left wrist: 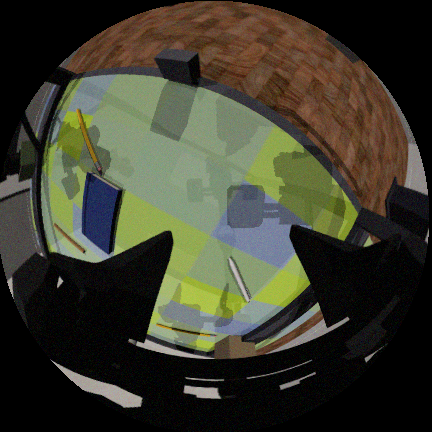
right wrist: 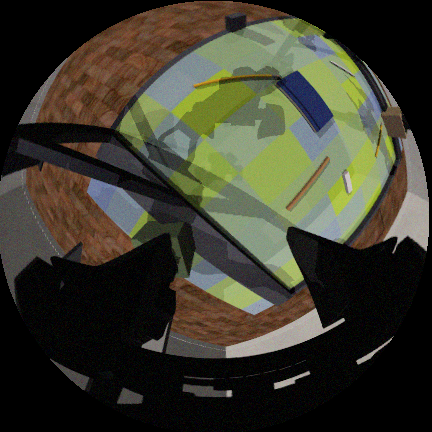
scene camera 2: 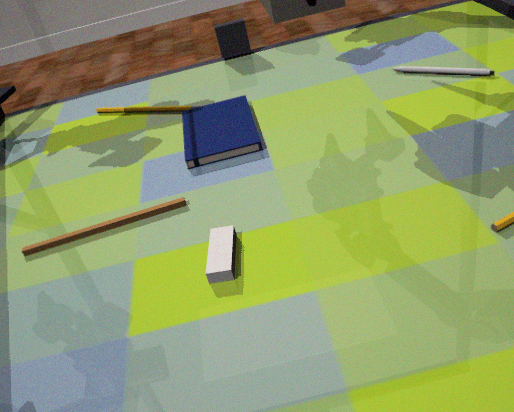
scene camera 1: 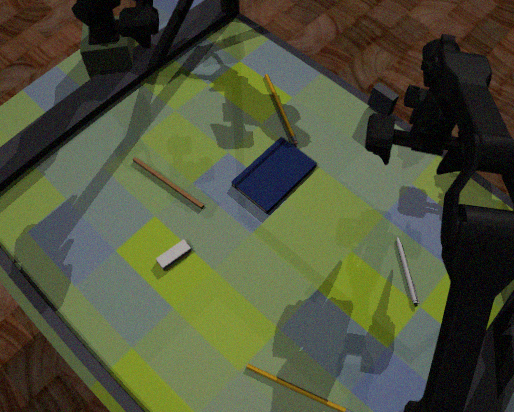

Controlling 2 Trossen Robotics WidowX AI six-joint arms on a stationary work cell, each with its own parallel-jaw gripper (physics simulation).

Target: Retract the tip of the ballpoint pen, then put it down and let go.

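Frame: origin at the left arm's base, x back, y right, z up, level; metres.
Seen in the pictures: left gripper, fingertip midpoint: [left wrist: 233, 233] [scene camera 1: 411, 167]; right gripper, fingertip midpoint: [right wrist: 230, 236]; right arm's base, origin of the base link: [scene camera 1: 104, 32].
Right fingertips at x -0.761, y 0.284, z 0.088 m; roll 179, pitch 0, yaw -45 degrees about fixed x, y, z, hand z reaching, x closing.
A point is followed by its place in that frame.
The white ballpoint pen [scene camera 1: 407, 272] {x -0.160, y 0.284, z -0.096 m} [scene camera 2: 442, 71] {x -0.164, y 0.283, z -0.100 m} [left wrist: 239, 279] {x -0.172, y 0.298, z -0.097 m} [right wrist: 342, 68] lies flat on the mat, at the right of both scene views. One end tapers to a point and the other is dark; whether the writing tip sticks out is too small to tell. My left gripper [left wrist: 233, 233] {x -0.258, y 0.407, z -0.006 m} is open and empty, raised above the mat; in the left wrist view the pen shows beyond and below the gap between its fingers. My right gripper [right wrist: 230, 236] {x -0.761, y 0.284, z 0.088 m} is open and empty, far from the pen, near the dark frame beam at the top left of scene camera 1.
A blue notebook [scene camera 1: 275, 175] {x -0.458, y 0.284, z -0.092 m} [scene camera 2: 222, 130] {x -0.460, y 0.270, z -0.092 m} lies mid-mat, with a yellow pencil [scene camera 1: 280, 107] {x -0.555, y 0.418, z -0.097 m} [scene camera 2: 145, 109] {x -0.559, y 0.418, z -0.099 m} at its corner. A brown stick [scene camera 1: 169, 183] {x -0.599, y 0.144, z -0.097 m} [scene camera 2: 105, 227] {x -0.604, y 0.142, z -0.100 m}, a white eraser [scene camera 1: 174, 254] {x -0.488, y 0.047, z -0.092 m} [scene camera 2: 221, 252] {x -0.491, y 0.041, z -0.092 m} and another yellow pencil [scene camera 1: 295, 387] {x -0.188, y 0.008, z -0.097 m} lie apart. A dark block [scene camera 1: 384, 99] {x -0.393, y 0.546, z -0.057 m} [left wrist: 178, 66] {x -0.389, y 0.545, z -0.060 m} stands at the edge.
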